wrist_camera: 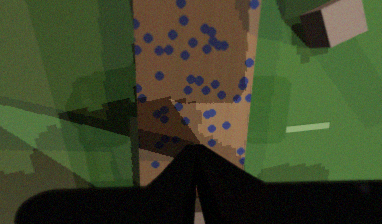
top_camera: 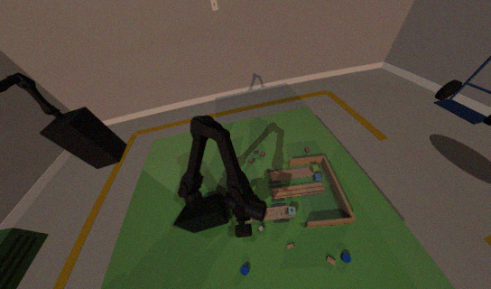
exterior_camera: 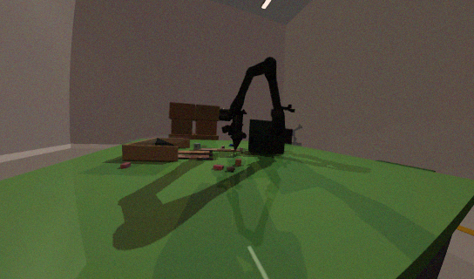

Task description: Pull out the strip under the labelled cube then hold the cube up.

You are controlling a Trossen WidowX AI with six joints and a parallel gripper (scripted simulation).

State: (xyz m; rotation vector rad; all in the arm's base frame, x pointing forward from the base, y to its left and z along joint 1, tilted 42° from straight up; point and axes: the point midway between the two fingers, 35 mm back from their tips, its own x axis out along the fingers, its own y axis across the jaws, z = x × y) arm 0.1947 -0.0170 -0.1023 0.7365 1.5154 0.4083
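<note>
Right now my gripper tip is 200 mm short of the labelled cube, 50 mm to the left of it and 20 mm below it.
</note>
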